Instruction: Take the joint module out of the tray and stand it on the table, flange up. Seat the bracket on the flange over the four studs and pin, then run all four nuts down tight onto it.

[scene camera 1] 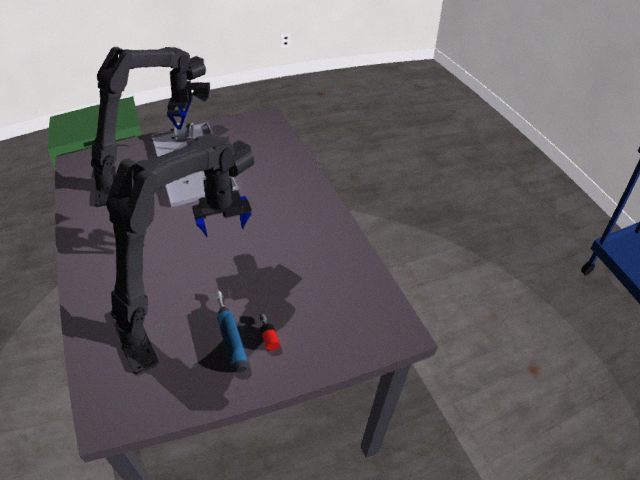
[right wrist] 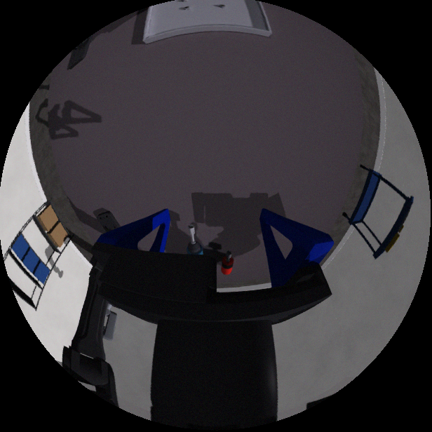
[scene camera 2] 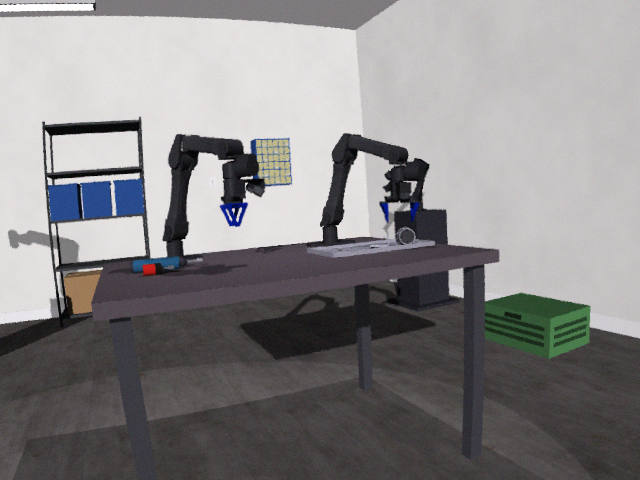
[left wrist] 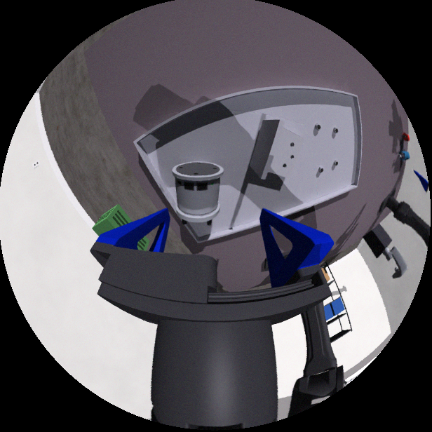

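The grey tray (scene camera 1: 180, 195) (scene camera 2: 336, 252) (left wrist: 357, 140) (right wrist: 210, 34) lies on the table (scene camera 1: 310, 248). The cylindrical joint module (scene camera 2: 405, 236) (left wrist: 198, 195) lies on its side at one end of the tray, a round face towards scene camera 2. The bracket (left wrist: 266, 142) rests mid-tray, its dark wall standing up. Several nuts (left wrist: 317, 128) stand apart in the tray's other end. My left gripper (scene camera 1: 179, 127) (scene camera 2: 400, 221) (left wrist: 214, 213) is open and empty above the module's end of the tray. My right gripper (scene camera 1: 225, 231) (scene camera 2: 235, 225) (right wrist: 214, 213) is open and empty above the table, clear of the tray.
A blue driver tool (scene camera 1: 232, 338) (scene camera 2: 155, 264) (right wrist: 194, 249) and a shorter red-handled tool (scene camera 1: 270, 338) (scene camera 2: 149, 269) (right wrist: 227, 265) lie at the table's near end in scene camera 1. A green crate (scene camera 1: 93, 124) (scene camera 2: 537, 322) and a blue cart (scene camera 1: 622, 253) stand off the table.
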